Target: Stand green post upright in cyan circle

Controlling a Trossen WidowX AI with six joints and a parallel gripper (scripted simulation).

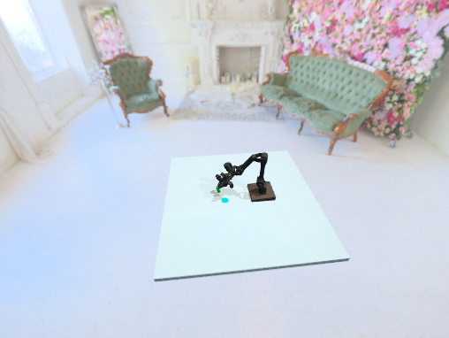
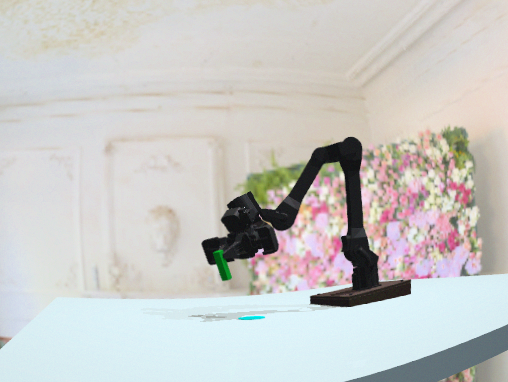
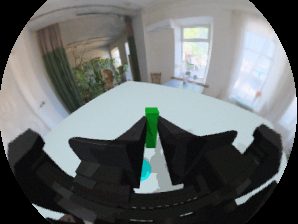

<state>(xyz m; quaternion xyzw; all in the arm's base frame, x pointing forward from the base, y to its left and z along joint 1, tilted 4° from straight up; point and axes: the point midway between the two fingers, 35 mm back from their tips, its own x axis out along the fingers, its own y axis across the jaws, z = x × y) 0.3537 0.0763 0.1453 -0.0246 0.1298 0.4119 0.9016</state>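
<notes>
Right now the cyan circle is 60 mm behind my gripper tip and 140 mm below it. Round my gripper tip: green post 20 mm below.
</notes>
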